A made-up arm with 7 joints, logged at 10 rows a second.
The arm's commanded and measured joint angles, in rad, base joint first. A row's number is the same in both.
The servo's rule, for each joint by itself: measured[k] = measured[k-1] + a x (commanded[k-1-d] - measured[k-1]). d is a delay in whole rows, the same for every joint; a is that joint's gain. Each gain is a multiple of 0.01, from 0.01 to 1. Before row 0 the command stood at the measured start. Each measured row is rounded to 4 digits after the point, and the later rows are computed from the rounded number. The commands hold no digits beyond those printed.
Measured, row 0:
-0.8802, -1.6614, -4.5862, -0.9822, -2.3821, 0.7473, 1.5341
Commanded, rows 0 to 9:
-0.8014, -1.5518, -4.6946, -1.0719, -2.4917, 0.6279, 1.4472
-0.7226, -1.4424, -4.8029, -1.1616, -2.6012, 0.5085, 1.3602
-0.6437, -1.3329, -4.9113, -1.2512, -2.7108, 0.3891, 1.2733
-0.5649, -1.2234, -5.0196, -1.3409, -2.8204, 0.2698, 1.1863
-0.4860, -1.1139, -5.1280, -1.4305, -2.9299, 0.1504, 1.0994
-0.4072, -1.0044, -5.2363, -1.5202, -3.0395, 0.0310, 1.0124
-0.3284, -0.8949, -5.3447, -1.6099, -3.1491, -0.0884, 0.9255
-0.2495, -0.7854, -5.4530, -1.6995, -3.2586, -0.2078, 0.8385
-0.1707, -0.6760, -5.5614, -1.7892, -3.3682, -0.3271, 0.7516
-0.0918, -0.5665, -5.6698, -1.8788, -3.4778, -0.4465, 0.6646
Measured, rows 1 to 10:
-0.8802, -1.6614, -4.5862, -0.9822, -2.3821, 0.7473, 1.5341
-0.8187, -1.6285, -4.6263, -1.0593, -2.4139, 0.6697, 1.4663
-0.7437, -1.5727, -4.6916, -1.1473, -2.4682, 0.5649, 1.3835
-0.6657, -1.5008, -4.7729, -1.2367, -2.5386, 0.4506, 1.2975
-0.5871, -1.4176, -4.8642, -1.3263, -2.6203, 0.3331, 1.2108
-0.5082, -1.3265, -4.9618, -1.4159, -2.7101, 0.2143, 1.1239
-0.4294, -1.2299, -5.0634, -1.5056, -2.8056, 0.0952, 1.0369
-0.3506, -1.1294, -5.1675, -1.5953, -2.9052, -0.0241, 0.9500
-0.2717, -1.0262, -5.2731, -1.6849, -3.0077, -0.1435, 0.8630
-0.1929, -0.9211, -5.3798, -1.7746, -3.1122, -0.2628, 0.7761
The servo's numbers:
d 1
a 0.78 0.30 0.37 0.86 0.29 0.65 0.78

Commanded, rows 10 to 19:
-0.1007, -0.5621, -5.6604, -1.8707, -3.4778, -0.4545, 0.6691
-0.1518, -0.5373, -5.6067, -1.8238, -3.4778, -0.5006, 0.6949
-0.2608, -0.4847, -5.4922, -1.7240, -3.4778, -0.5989, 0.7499
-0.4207, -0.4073, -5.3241, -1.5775, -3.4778, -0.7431, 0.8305
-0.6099, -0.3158, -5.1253, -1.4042, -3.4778, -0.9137, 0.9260
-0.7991, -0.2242, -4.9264, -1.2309, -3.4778, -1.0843, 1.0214
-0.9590, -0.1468, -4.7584, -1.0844, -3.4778, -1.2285, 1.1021
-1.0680, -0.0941, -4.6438, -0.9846, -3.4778, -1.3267, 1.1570
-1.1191, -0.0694, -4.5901, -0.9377, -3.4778, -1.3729, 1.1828
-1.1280, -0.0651, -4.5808, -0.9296, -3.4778, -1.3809, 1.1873
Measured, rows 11 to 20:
-0.1140, -0.8147, -5.4871, -1.8642, -3.2182, -0.3822, 0.6891
-0.1036, -0.7389, -5.5512, -1.8698, -3.2935, -0.4292, 0.6735
-0.1412, -0.6784, -5.5717, -1.8302, -3.3469, -0.4756, 0.6902
-0.2345, -0.6203, -5.5423, -1.7389, -3.3849, -0.5557, 0.7368
-0.3797, -0.5564, -5.4616, -1.6001, -3.4118, -0.6775, 0.8099
-0.5593, -0.4842, -5.3372, -1.4316, -3.4309, -0.8310, 0.9005
-0.7463, -0.4062, -5.1852, -1.2590, -3.4445, -0.9956, 0.9948
-0.9122, -0.3284, -5.0273, -1.1088, -3.4542, -1.1470, 1.0785
-1.0337, -0.2581, -4.8854, -1.0020, -3.4610, -1.2638, 1.1397
-1.1003, -0.2015, -4.7761, -0.9467, -3.4659, -1.3347, 1.1733

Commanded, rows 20 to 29:
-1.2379, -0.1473, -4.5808, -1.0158, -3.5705, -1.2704, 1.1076
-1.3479, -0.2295, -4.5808, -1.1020, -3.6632, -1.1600, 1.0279
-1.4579, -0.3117, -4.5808, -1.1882, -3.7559, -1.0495, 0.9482
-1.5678, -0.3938, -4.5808, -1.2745, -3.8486, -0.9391, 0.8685
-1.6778, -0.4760, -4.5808, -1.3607, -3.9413, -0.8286, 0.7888
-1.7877, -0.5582, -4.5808, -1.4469, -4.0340, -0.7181, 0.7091
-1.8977, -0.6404, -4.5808, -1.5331, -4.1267, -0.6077, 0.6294
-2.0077, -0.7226, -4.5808, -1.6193, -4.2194, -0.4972, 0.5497
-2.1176, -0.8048, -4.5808, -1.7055, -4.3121, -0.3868, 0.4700
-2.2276, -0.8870, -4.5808, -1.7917, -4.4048, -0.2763, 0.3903
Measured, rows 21 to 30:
-1.1219, -0.1606, -4.7038, -0.9320, -3.4694, -1.3647, 1.1842
-1.2124, -0.1566, -4.6583, -1.0041, -3.4987, -1.3034, 1.1245
-1.3181, -0.1785, -4.6296, -1.0883, -3.5464, -1.2102, 1.0492
-1.4271, -0.2185, -4.6115, -1.1742, -3.6072, -1.1057, 0.9704
-1.5368, -0.2711, -4.6001, -1.2605, -3.6772, -0.9974, 0.8909
-1.6468, -0.3326, -4.5930, -1.3467, -3.7538, -0.8877, 0.8113
-1.7567, -0.4003, -4.5885, -1.4329, -3.8351, -0.7775, 0.7316
-1.8667, -0.4723, -4.5857, -1.5191, -3.9197, -0.6671, 0.6519
-1.9767, -0.5474, -4.5839, -1.6053, -4.0066, -0.5567, 0.5722
-2.0866, -0.6246, -4.5828, -1.6915, -4.0952, -0.4463, 0.4925

